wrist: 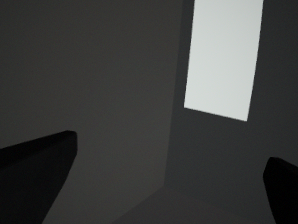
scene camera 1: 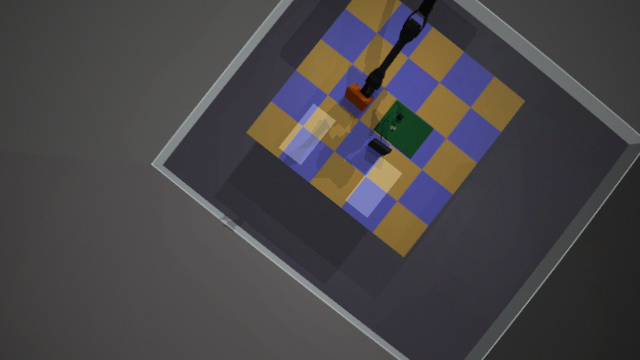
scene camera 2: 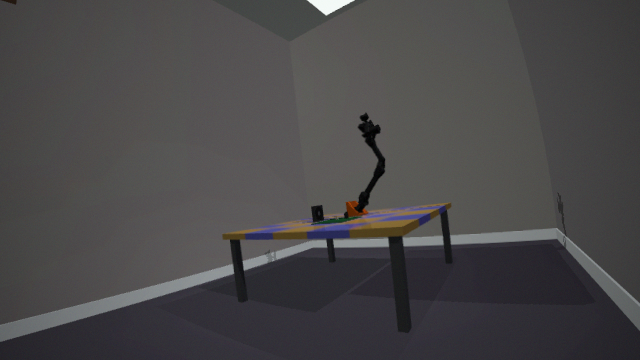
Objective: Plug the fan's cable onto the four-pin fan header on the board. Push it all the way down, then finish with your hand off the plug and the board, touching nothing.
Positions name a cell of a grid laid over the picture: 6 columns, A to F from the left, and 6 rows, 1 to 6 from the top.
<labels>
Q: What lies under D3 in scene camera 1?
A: A green circuit board.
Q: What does my gripper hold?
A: Nothing.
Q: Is my gripper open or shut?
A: Open.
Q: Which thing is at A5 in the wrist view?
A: My gripper.
</labels>
